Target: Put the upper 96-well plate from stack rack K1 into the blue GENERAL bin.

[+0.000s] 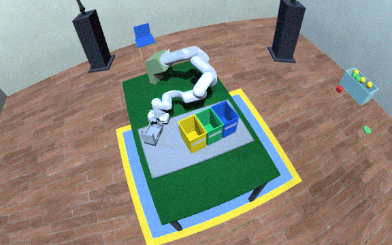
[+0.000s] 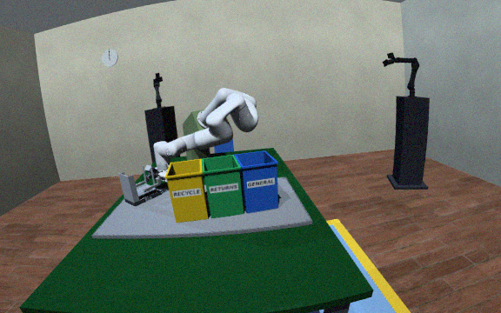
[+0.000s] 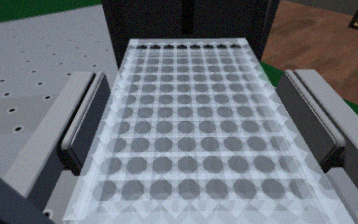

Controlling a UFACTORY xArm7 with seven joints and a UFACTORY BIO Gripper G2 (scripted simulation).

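My hand is 2 cm short of the dark plate, 1 cm to the left of it and 2 cm above it. The rest, counted from my hand: green returns bin (42 cm to the left, 4 cm above); clear 96-well plate (2 cm ahead, 1 cm to the right, 1 cm below); yellow recycle bin (6 cm ahead, 30 cm to the left, 4 cm above).
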